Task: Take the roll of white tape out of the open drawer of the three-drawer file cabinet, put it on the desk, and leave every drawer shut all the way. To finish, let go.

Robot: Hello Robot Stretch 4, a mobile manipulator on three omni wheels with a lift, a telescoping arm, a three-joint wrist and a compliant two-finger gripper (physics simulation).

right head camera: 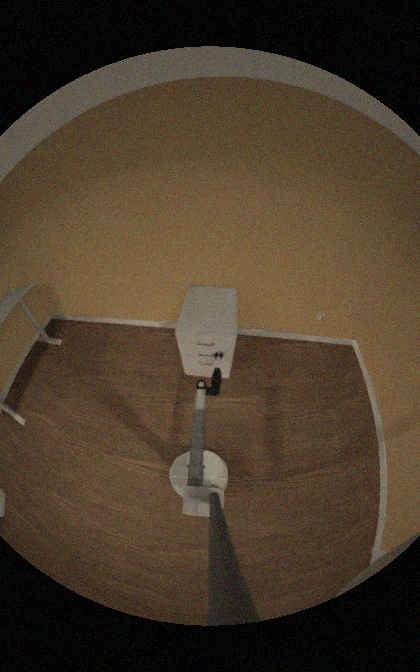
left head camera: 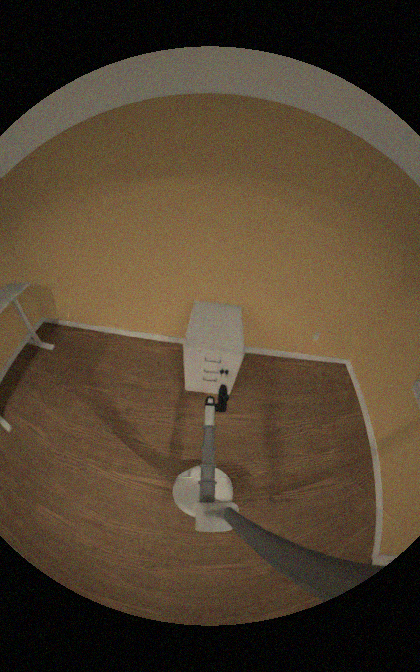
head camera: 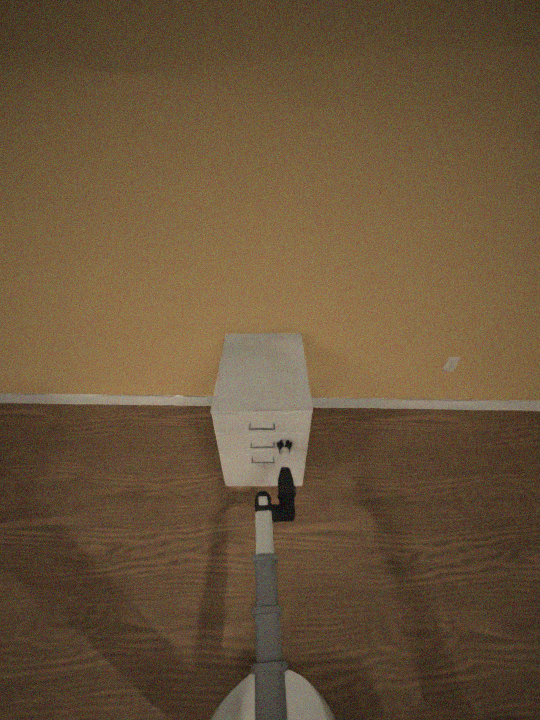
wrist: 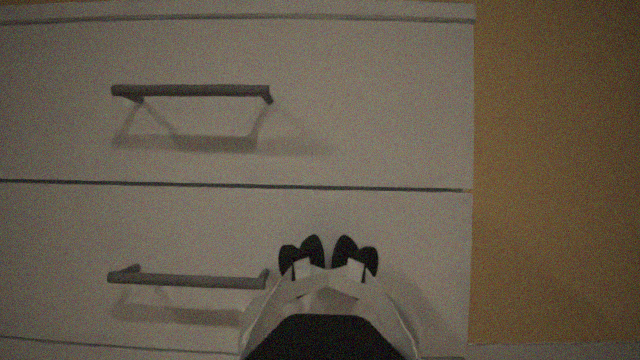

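Note:
The white three-drawer file cabinet [head camera: 262, 372] [left head camera: 216, 327] [right head camera: 209, 310] stands against the wall. Its drawer fronts look flush in the head views. In the wrist view, the top drawer [wrist: 380, 110] and middle drawer [wrist: 200, 225] show no open gap. My gripper [head camera: 284, 446] [left head camera: 224, 372] [right head camera: 218, 355] [wrist: 328, 254] is nearly closed with nothing between the fingertips. It is at the middle drawer's front, right of its handle [wrist: 187, 281], and seems to touch the front. The white tape does not show. Part of what looks like the desk [left head camera: 11, 294] [right head camera: 14, 297] shows at the far left.
The desk's leg [left head camera: 25, 320] [right head camera: 34, 319] and feet stand on the wooden floor at the left. The yellow wall [head camera: 267, 203] is behind the cabinet. My arm [head camera: 267, 581] stretches over the floor [head camera: 406, 523] from the base [left head camera: 185, 490] [right head camera: 215, 470].

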